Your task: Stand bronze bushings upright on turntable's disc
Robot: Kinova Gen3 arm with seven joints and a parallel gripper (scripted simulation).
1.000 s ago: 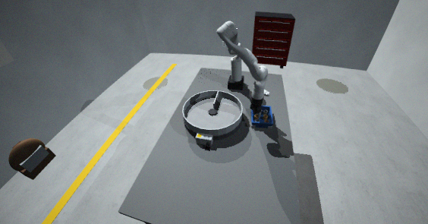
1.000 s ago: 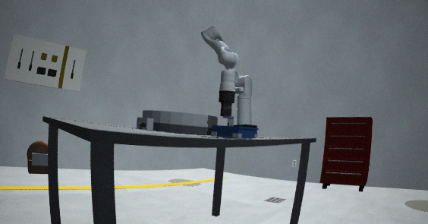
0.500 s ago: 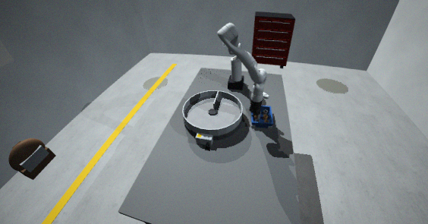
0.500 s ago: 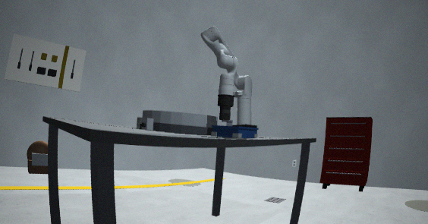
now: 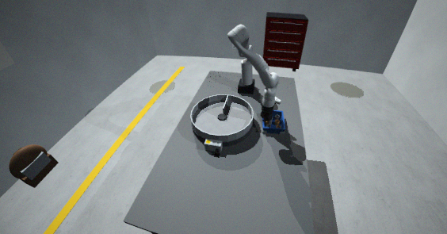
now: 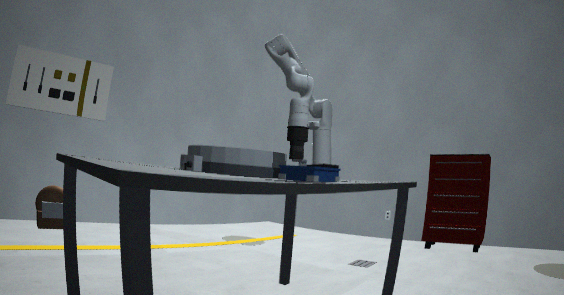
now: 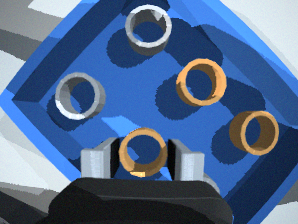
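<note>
Right now my hand is 1 cm past the blue crate and 3 cm to the right of it. Also, from my hand: turntable (8 cm ahead, 31 cm to the right, 2 cm above).
</note>
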